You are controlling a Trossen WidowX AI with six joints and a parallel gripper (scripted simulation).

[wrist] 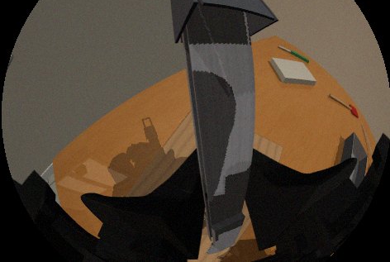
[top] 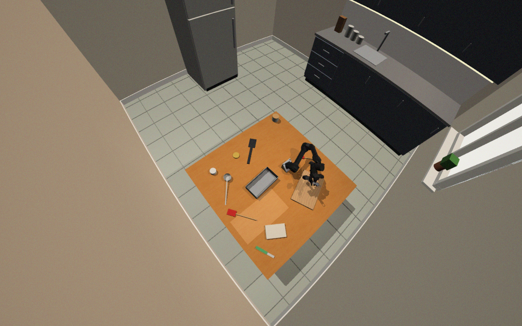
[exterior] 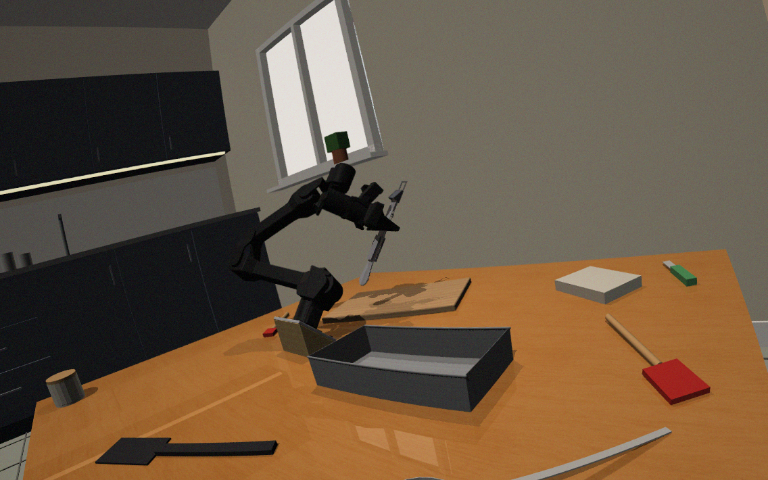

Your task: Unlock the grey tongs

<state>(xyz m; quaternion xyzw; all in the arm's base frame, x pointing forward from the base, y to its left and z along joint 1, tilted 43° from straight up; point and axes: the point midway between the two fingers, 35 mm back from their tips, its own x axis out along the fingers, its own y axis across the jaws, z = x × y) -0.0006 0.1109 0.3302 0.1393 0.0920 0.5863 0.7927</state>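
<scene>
My gripper tip is 4 cm past the wooden board, 2 cm to the left of it and 19 cm above it. The rest, counted from my gripper tip: red spatula: 68 cm ahead, 16 cm to the right, 19 cm below; then grey roasting tin: 33 cm ahead, 31 cm to the right, 17 cm below; then white block: 48 cm ahead, 14 cm to the left, 18 cm below.
</scene>
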